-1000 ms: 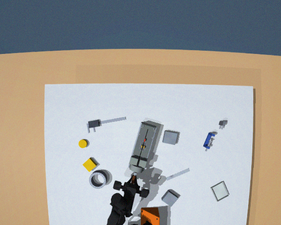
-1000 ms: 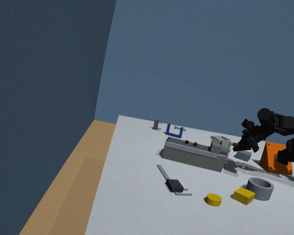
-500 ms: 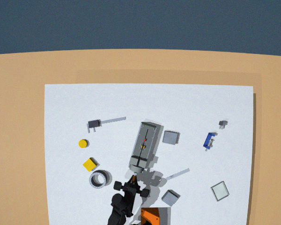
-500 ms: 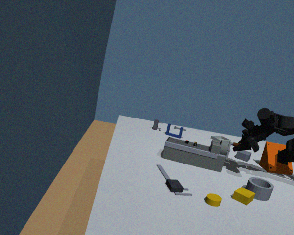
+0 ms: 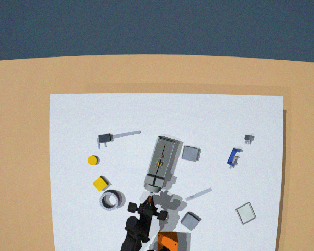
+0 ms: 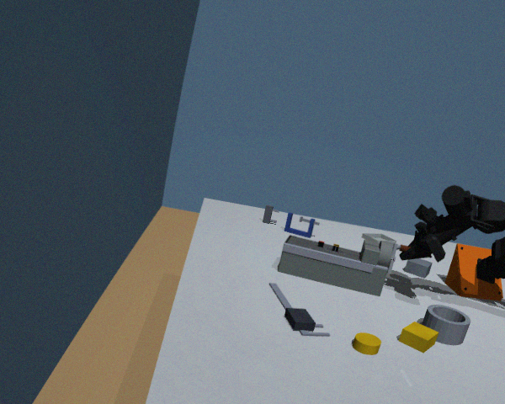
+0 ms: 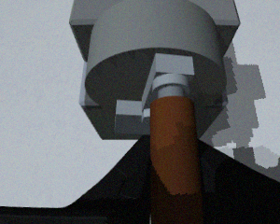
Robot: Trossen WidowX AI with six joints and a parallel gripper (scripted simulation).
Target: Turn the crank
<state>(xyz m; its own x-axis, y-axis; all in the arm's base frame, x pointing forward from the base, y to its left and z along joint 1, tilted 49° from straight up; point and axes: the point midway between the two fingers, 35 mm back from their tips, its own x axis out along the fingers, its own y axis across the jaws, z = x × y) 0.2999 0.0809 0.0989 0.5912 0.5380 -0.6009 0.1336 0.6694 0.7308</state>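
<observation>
Right now the brown crank handle is 20 mm behind my gripper tip and 20 mm above it. The rest, counted from my gripper tip: flat grey bar (260 mm to the right, 90 mm below, 10 mm ahead); then red pointer (200 mm ahead, 30 mm to the right, 10 mm below); then yellow block (270 mm to the left, 80 mm below).
</observation>
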